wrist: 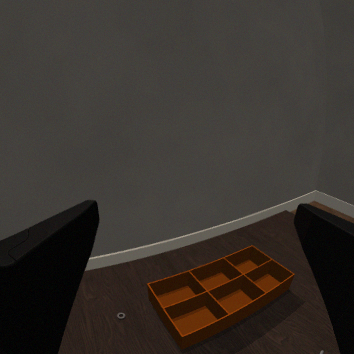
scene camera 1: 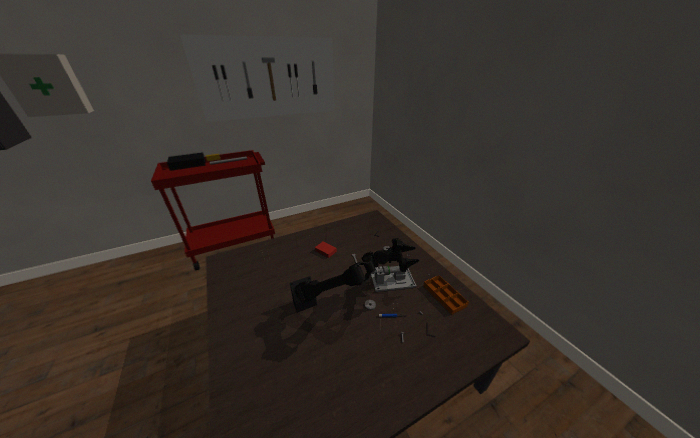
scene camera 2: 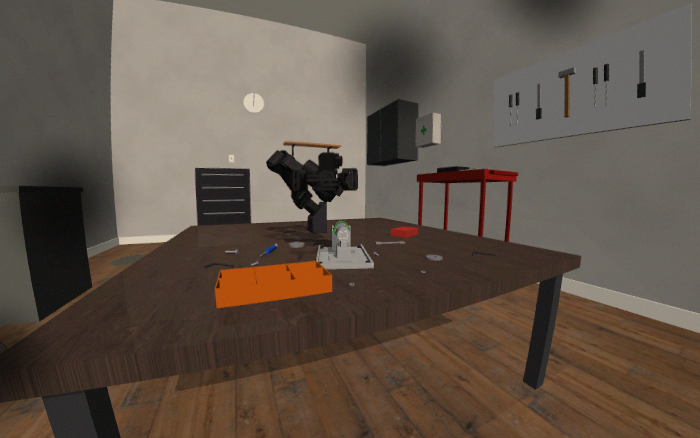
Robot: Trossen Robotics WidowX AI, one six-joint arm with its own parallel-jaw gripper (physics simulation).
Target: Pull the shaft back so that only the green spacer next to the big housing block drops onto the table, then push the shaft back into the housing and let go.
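Places are measured from the arm's base along level axes (x ahead, y left, z up), in millimetres.
Where they show: gripper, fingertip midpoint: (wrist: 202,213) (scene camera 1: 417,254) (scene camera 2: 320,175); arm's base, link origin: (scene camera 1: 301,291) (scene camera 2: 315,210).
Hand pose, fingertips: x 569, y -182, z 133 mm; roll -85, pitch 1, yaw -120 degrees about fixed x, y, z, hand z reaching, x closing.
Things, the pixels of their top centre, and the offset from my fingertips. "spot": a spot on its surface instead.
- green ring-shaped part, top centre: (scene camera 2: 341,221) dz -132, dx -92, dy +104 mm
- small green patch, surface spot: (scene camera 1: 387,269) spot: dz -137, dx -105, dy +95 mm
- orange compartment tray, top centre: (wrist: 225,282) (scene camera 2: 273,272) (scene camera 1: 445,291) dz -201, dx +107, dy -139 mm
- small ring, top centre: (wrist: 120,314) dz -235, dx +149, dy +15 mm
- blue screwdriver, top centre: (scene camera 2: 268,247) (scene camera 1: 393,314) dz -219, dx -209, dy -103 mm
- red box, top centre: (scene camera 2: 404,228) (scene camera 1: 325,247) dz -206, dx -288, dy +516 mm
- disc, top centre: (scene camera 2: 296,243) (scene camera 1: 370,304) dz -227, dx -273, dy +7 mm
- wrench, top centre: (scene camera 2: 389,241) dz -229, dx -162, dy +340 mm
A pale grey assembly stands on a white base plate (scene camera 1: 407,286) (scene camera 2: 330,264). Grey blocks (scene camera 1: 379,277) (scene camera 2: 341,251) rise from the plate. A green ring-shaped part (scene camera 2: 341,223) shows around the rounded top of the assembly in the second scene view; a small green patch (scene camera 1: 387,269) shows between the blocks in the first. The shaft and which green part sits next to the big housing are too small to tell. My gripper (scene camera 1: 416,255) (scene camera 2: 330,180) (wrist: 202,213) is open and empty, raised above the assembly and apart from it, its fingers spread wide and pointing towards the far wall.
An orange compartment tray (scene camera 1: 446,294) (scene camera 2: 273,284) (wrist: 220,295) lies beyond the plate. A small ring (wrist: 121,315) lies beside it. A blue screwdriver (scene camera 1: 388,315) (scene camera 2: 270,249), a red box (scene camera 1: 325,248) (scene camera 2: 404,231), a disc (scene camera 1: 370,304) and a wrench (scene camera 2: 390,242) lie around.
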